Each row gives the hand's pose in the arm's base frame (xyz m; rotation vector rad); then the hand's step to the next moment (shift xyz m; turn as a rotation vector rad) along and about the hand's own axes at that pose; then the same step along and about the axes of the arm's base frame.
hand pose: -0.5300 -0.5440 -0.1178 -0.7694 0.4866 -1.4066
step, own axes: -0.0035 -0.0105 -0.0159 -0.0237 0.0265 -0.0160
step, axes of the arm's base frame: -0.0190 0.0006 -0.0036 0.0037 0.0200 -0.0333
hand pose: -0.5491 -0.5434 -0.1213 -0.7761 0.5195 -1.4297
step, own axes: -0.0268 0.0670 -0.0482 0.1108 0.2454 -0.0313
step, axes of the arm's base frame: 0.0070 0.0166 -0.0849 0.1529 -0.1220 -0.1877
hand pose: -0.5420 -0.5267 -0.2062 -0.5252 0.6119 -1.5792
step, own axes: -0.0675 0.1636 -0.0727 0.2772 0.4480 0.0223
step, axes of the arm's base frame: 0.0815 0.0634 -0.1611 0.3239 -0.3036 -0.2845
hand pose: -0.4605 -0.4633 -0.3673 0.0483 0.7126 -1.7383
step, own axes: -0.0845 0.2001 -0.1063 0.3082 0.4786 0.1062
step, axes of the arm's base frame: 0.1694 0.1013 -0.1397 0.3696 -0.3745 -0.2418
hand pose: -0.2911 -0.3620 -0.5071 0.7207 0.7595 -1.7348
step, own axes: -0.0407 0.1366 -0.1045 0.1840 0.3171 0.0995
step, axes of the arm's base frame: 0.1524 0.0727 -0.0523 0.2471 -0.2593 -0.1266
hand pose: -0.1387 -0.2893 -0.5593 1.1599 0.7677 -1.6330
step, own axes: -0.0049 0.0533 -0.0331 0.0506 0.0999 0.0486
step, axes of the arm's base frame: 0.0615 0.0122 -0.0053 0.0728 -0.0943 -0.0269
